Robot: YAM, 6 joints.
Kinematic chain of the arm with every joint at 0, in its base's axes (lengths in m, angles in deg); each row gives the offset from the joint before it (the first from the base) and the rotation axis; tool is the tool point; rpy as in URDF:
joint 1: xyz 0 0 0.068 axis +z
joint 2: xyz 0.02 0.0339 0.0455 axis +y
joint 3: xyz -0.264 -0.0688 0 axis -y
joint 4: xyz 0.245 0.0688 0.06 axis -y
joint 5: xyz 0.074 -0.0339 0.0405 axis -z
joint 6: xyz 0.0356 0 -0.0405 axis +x
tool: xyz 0 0 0 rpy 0 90 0
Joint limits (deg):
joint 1: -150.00..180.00
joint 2: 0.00..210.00
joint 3: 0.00..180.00
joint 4: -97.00..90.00
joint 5: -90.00..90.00
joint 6: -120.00..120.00
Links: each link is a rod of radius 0.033 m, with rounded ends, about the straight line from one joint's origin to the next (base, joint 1, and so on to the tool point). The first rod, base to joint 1, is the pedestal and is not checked.
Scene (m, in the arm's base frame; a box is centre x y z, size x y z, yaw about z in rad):
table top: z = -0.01
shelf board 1: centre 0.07 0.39 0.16 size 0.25 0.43 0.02 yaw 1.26
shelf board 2: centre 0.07 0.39 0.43 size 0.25 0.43 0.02 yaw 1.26
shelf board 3: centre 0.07 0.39 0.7 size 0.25 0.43 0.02 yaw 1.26
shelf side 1: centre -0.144 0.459 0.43 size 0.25 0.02 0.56 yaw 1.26
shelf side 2: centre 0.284 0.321 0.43 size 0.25 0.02 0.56 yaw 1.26
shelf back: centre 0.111 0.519 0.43 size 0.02 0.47 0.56 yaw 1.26
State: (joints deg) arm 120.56 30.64 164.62 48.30 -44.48 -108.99
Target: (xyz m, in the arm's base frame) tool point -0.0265 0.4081 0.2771
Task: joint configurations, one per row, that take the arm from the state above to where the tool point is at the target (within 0.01 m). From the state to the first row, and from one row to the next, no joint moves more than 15 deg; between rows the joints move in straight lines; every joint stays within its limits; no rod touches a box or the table.
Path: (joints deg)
1: 119.07 33.64 150.16 44.28 -45.60 -108.99
2: 117.57 36.65 135.70 40.27 -46.71 -108.99
3: 116.08 39.65 121.24 36.25 -47.83 -108.99
4: 114.59 42.65 106.78 32.23 -48.94 -108.99
5: 113.09 45.66 92.32 28.21 -50.06 -108.99
6: 111.60 48.66 77.86 24.20 -51.17 -108.99
7: 110.11 51.66 63.40 20.18 -52.29 -108.99
8: 108.61 54.67 48.94 16.16 -53.40 -108.99
9: 107.12 57.67 34.48 12.14 -54.52 -108.99
10: 101.48 72.14 46.03 15.50 -51.32 -108.99
11: 95.83 86.61 57.59 18.85 -48.12 -108.99
12: 90.19 101.08 69.15 22.20 -44.92 -108.99

